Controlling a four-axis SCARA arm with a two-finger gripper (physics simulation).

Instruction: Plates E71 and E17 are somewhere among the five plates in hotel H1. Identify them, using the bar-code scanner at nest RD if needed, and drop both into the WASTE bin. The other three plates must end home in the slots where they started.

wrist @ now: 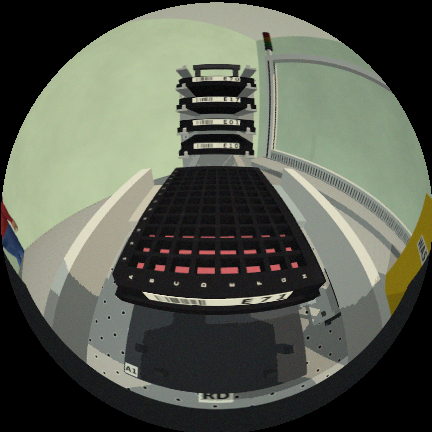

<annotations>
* my gripper: 216,176
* hotel H1: 205,159
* nest rd: 206,353
</annotations>
